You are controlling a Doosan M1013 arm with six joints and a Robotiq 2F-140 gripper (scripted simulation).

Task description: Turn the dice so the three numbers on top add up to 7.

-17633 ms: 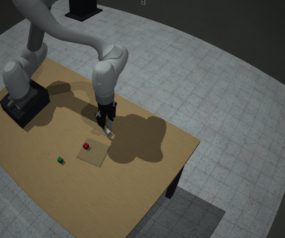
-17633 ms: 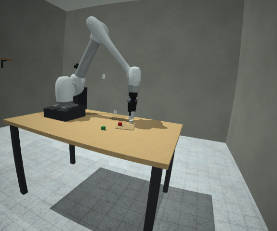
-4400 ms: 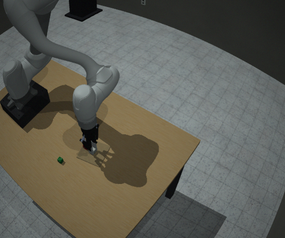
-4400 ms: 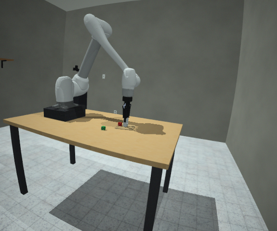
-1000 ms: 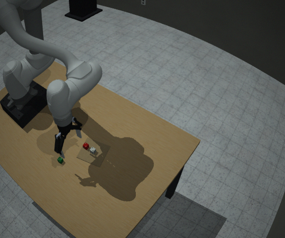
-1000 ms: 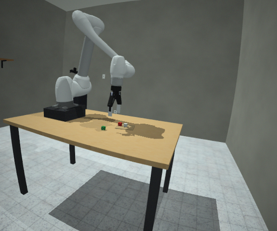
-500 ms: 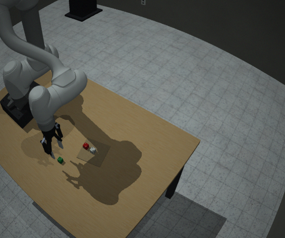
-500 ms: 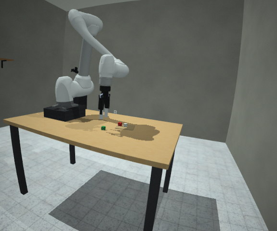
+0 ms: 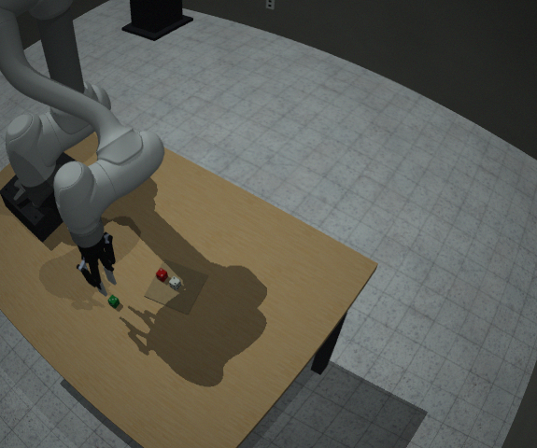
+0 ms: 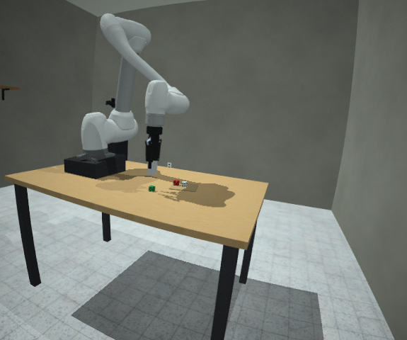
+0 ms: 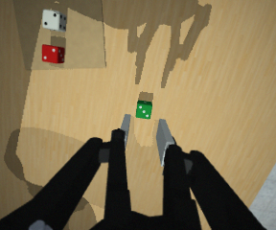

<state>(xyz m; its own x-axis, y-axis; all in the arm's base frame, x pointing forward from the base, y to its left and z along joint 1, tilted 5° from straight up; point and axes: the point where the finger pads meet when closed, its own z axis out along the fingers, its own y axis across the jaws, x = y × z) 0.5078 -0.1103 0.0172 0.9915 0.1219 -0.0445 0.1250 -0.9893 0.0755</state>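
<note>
Now: the green die 10 cm below my hand. Also, from my hand: red die 5 cm ahead, 16 cm to the left, 10 cm below; then white die 10 cm ahead, 17 cm to the left, 10 cm below; then tan mat 10 cm ahead, 17 cm to the left, 11 cm below.
</note>
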